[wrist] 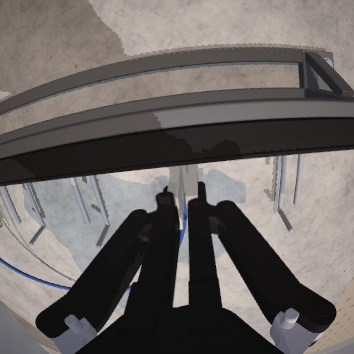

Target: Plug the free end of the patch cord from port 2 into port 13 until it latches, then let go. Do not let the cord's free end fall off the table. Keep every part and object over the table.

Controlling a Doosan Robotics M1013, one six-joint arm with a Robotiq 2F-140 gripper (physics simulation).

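Frame: origin at the arm's base, x down, y left, z ahead, level; metres.
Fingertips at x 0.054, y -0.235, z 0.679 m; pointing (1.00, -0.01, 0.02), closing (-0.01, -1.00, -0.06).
A point is followed by its place in that frame.
My gripper [185, 172] @(x 0.054, y -0.235, z 0.679 m) points away from the camera in the wrist view, with its pale fingertip pads close together just below the dark panel's lower edge. It is shut on the plug of the blue patch cord; the plug itself is mostly hidden between the pads. The blue cord [184, 220] @(x 0.056, y -0.223, z 0.623 m) runs back from between the fingers, passes behind the left finger and curves out to the left edge. The dark patch panel [240, 136] @(x -0.021, y -0.276, z 0.728 m) crosses the whole view above the fingertips. Its port openings and numbers cannot be made out, so ports 2 and 13 do not show.
A dark frame [200, 54] @(x 0.066, y -0.269, z 0.782 m) with a cross brace at the right runs above the panel. Thin grey metal rods [100, 200] @(x 0.061, y -0.136, z 0.660 m) [298, 180] @(x 0.022, y -0.334, z 0.667 m) show below the panel to the left and right. A thin grey cable curves at the lower left. The mottled pale tabletop [260, 260] lies beneath.
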